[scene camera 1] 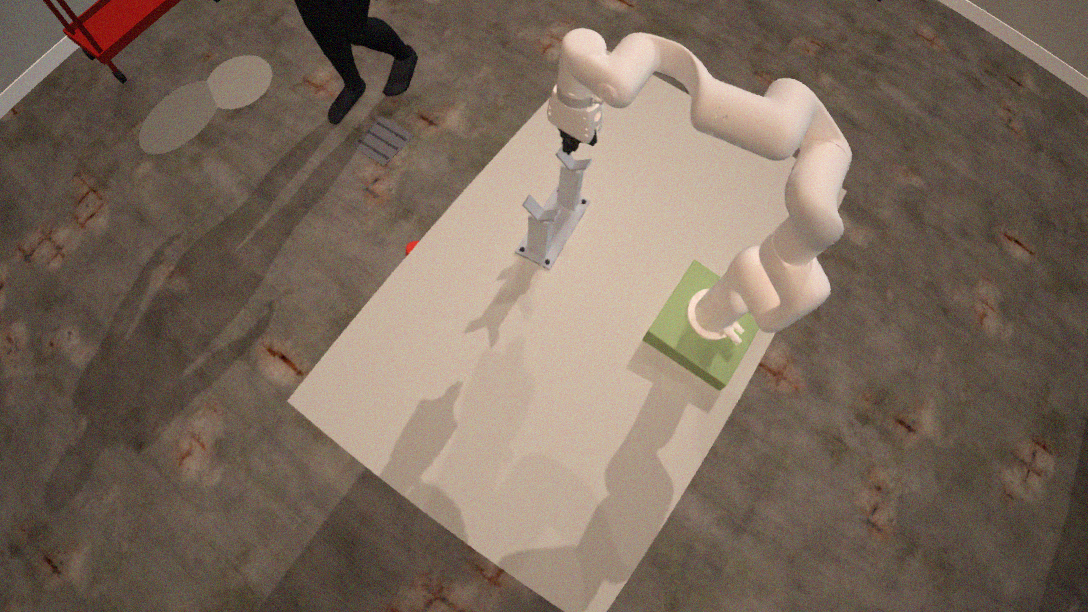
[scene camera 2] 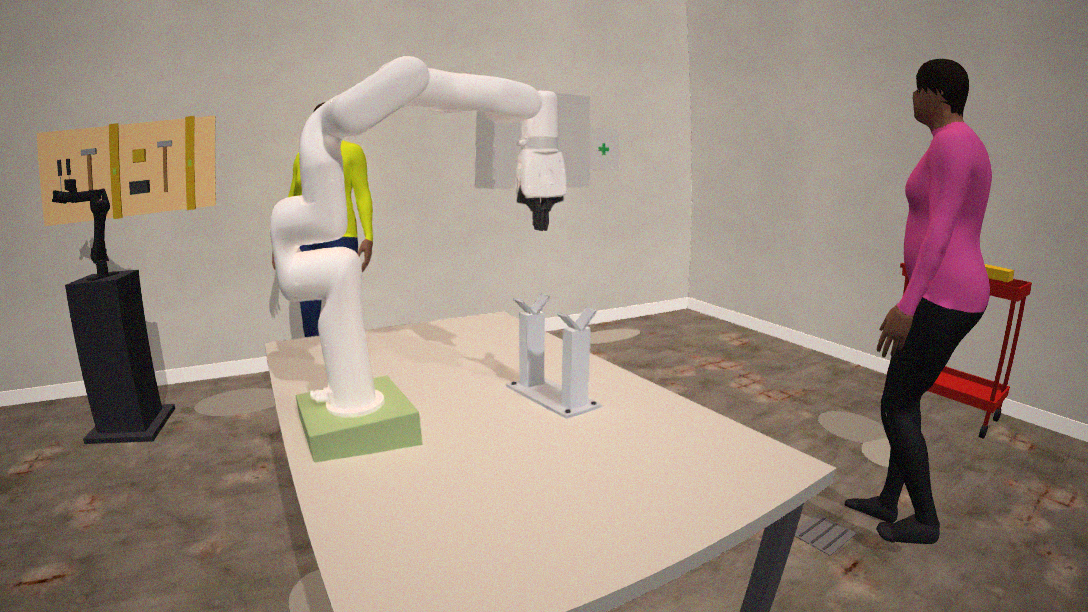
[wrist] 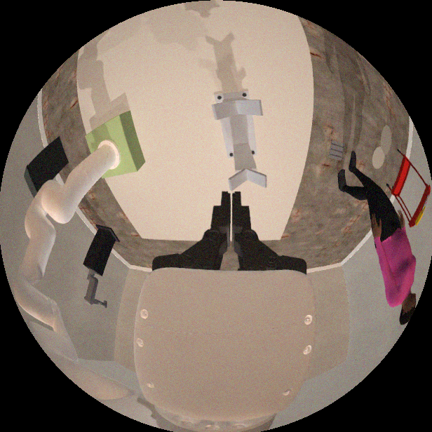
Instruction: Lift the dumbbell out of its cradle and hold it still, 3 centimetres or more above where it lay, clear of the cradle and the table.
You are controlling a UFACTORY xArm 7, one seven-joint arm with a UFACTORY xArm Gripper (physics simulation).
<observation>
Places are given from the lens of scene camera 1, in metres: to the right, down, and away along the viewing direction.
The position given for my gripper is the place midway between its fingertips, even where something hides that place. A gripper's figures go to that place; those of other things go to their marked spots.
my gripper (scene camera 1: pixel 569 148): 0.05, -0.32, 1.19
grey cradle (scene camera 1: pixel 549 228): 0.01, -0.18, 1.38
</observation>
